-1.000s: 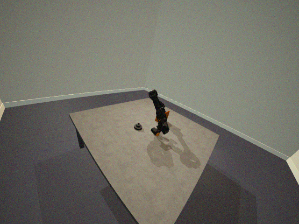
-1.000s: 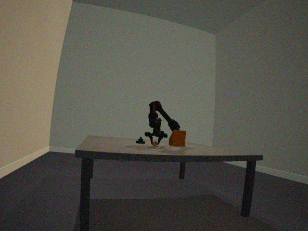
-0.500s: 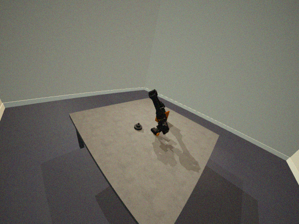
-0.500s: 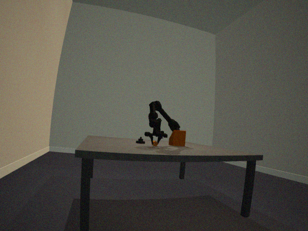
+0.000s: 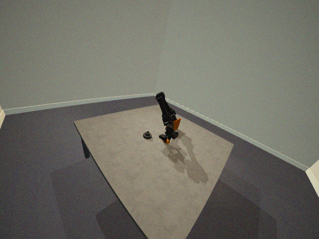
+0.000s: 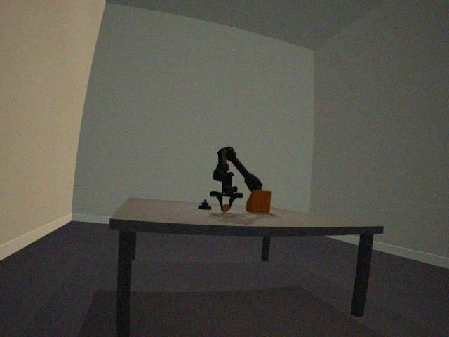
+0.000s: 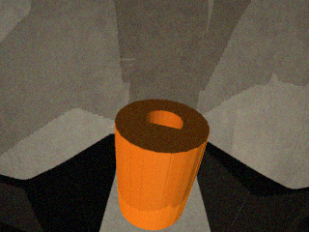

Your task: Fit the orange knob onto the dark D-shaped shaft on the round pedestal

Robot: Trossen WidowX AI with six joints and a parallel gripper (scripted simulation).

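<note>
My gripper tip is now 18 cm to the left of the pedestal, 9 cm short of it and 1 cm below it. From my gripper tip the other things lie so: orange knob: 1 cm to the right, 1 cm above.
</note>
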